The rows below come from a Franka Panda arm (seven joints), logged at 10 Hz.
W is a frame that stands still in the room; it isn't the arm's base.
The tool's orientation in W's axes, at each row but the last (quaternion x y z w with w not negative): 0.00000, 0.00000, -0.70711, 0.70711; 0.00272, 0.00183, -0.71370, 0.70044; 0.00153, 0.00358, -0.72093, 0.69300; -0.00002, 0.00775, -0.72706, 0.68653; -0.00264, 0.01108, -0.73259, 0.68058; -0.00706, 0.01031, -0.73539, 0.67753; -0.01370, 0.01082, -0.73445, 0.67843; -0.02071, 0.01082, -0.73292, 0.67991; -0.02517, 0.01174, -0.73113, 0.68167
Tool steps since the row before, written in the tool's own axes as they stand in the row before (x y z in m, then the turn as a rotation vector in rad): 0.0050, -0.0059, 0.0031, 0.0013, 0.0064, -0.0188; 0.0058, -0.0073, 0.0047, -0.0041, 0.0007, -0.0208; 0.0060, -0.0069, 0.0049, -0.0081, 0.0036, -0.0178; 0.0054, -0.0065, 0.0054, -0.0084, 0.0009, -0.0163; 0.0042, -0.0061, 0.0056, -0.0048, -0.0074, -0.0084; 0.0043, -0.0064, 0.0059, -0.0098, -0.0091, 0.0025; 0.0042, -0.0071, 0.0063, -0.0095, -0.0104, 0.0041; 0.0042, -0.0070, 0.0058, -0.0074, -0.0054, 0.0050; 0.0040, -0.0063, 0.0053, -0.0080, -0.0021, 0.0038
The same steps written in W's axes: -0.0059, -0.0050, 0.0031, 0.0064, -0.0013, -0.0188; -0.0074, -0.0057, 0.0047, 0.0008, 0.0042, -0.0208; -0.0071, -0.0058, 0.0049, 0.0039, 0.0081, -0.0178; -0.0067, -0.0051, 0.0054, 0.0012, 0.0085, -0.0162; -0.0063, -0.0038, 0.0057, -0.0072, 0.0054, -0.0082; -0.0066, -0.0038, 0.0060, -0.0082, 0.0105, 0.0028; -0.0072, -0.0036, 0.0066, -0.0095, 0.0103, 0.0044; -0.0070, -0.0036, 0.0062, -0.0046, 0.0078, 0.0051; -0.0063, -0.0035, 0.0057, -0.0013, 0.0082, 0.0037
